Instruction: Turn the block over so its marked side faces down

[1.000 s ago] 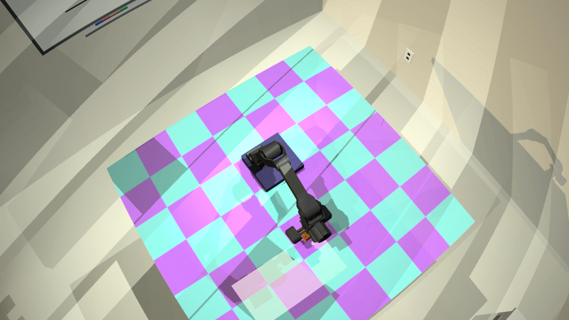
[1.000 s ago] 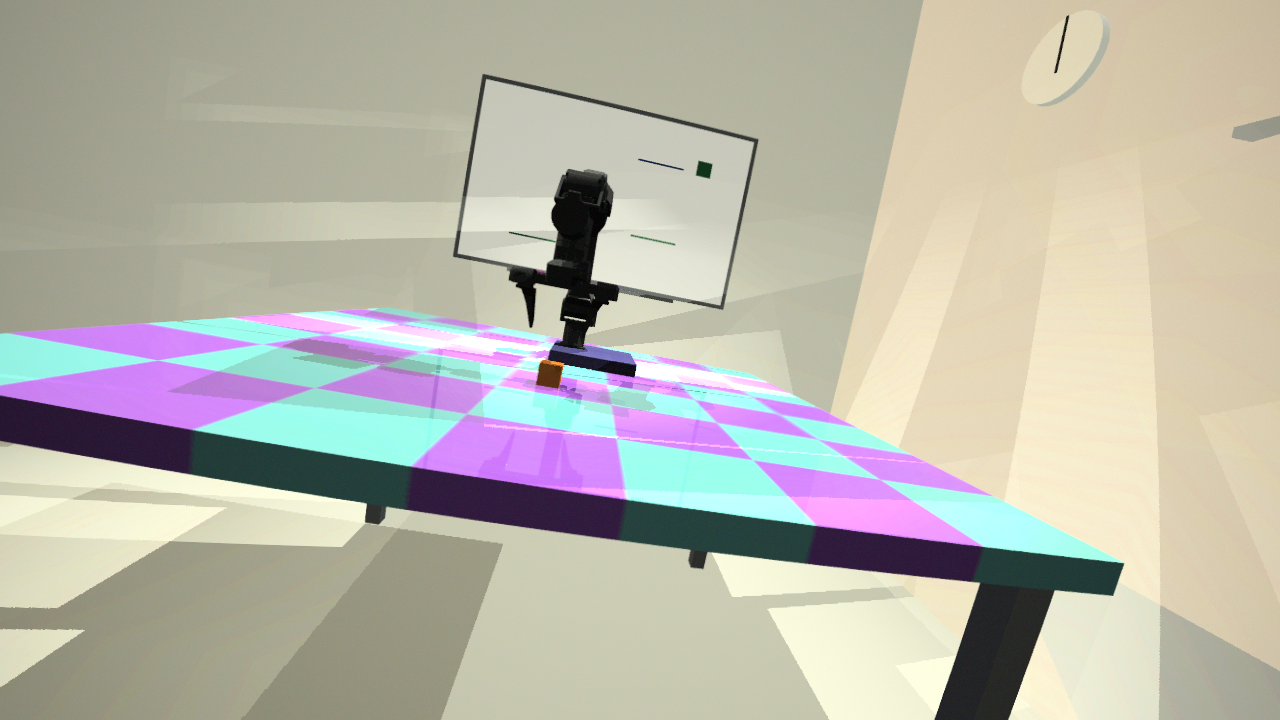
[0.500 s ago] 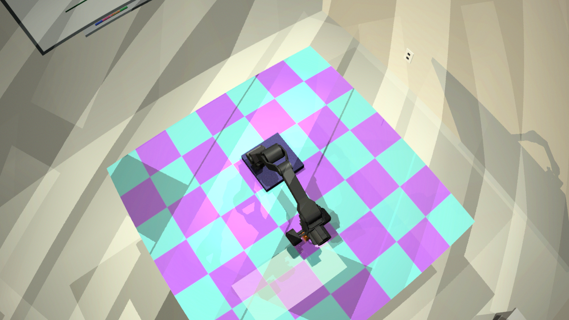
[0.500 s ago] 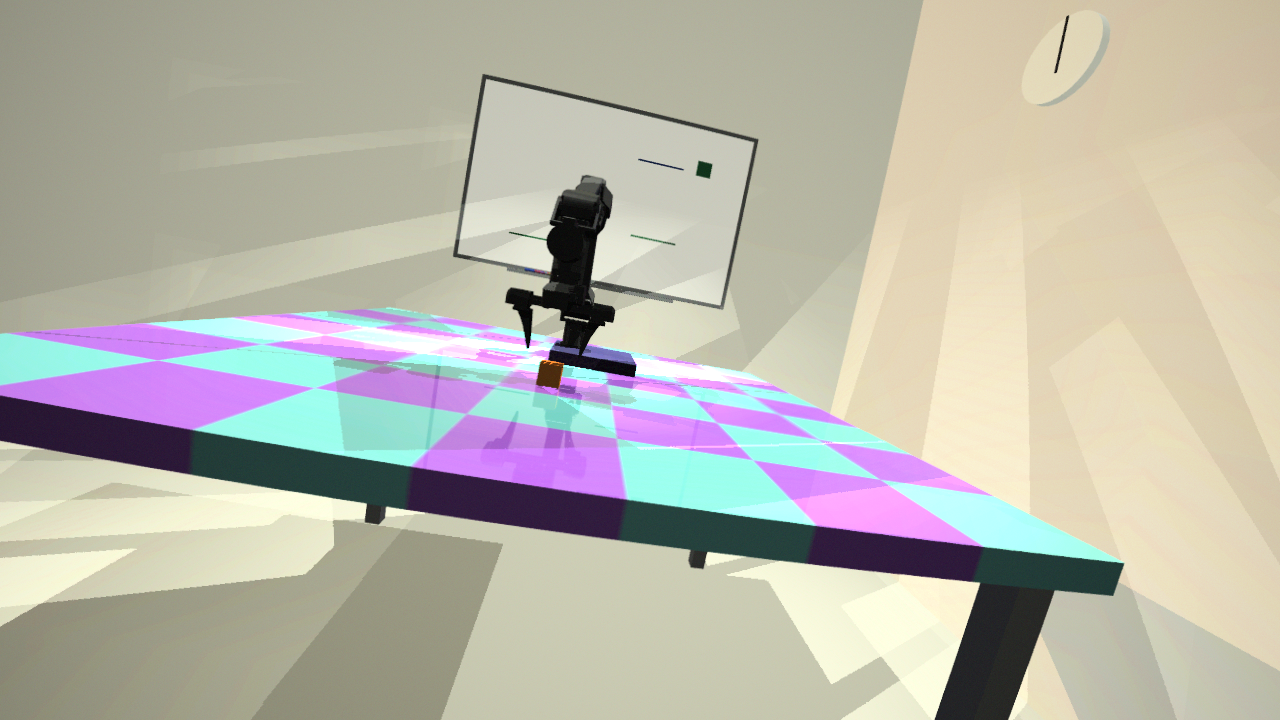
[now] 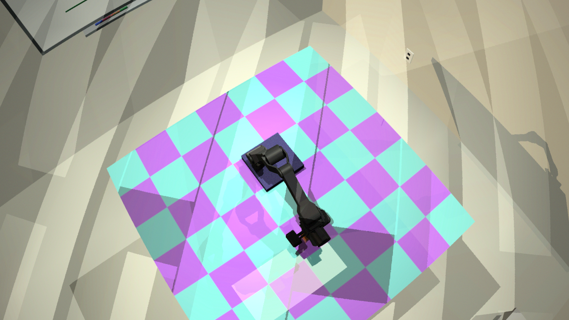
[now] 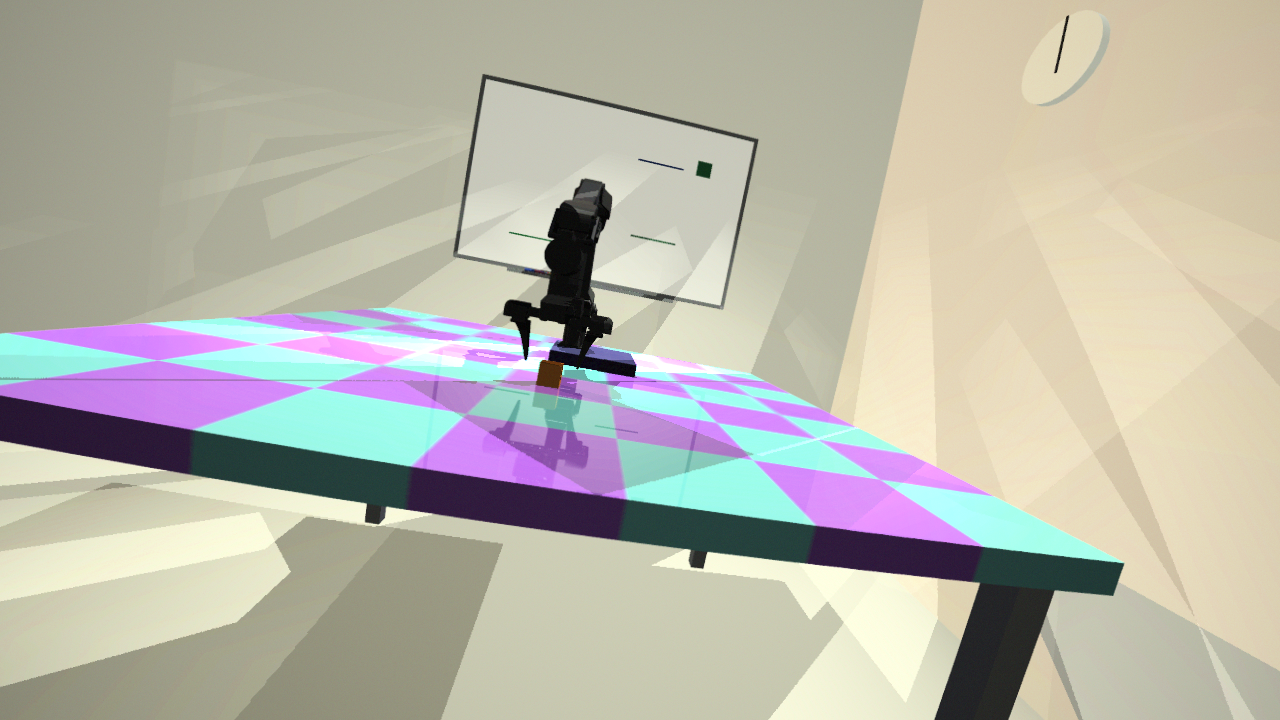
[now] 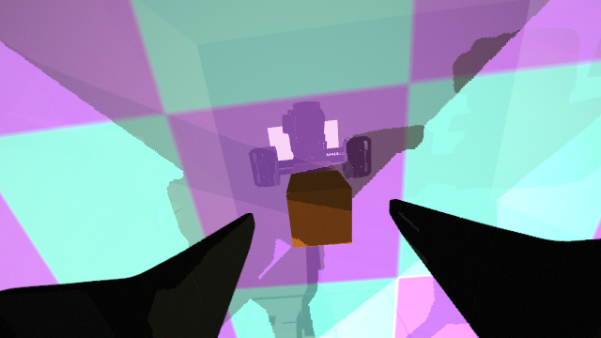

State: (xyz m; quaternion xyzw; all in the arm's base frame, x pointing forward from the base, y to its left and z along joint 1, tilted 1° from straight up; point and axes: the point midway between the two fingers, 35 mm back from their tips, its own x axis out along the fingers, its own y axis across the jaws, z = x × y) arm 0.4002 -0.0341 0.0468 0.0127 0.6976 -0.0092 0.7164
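My gripper tip is 2 cm above the orange block and 1 cm past it.
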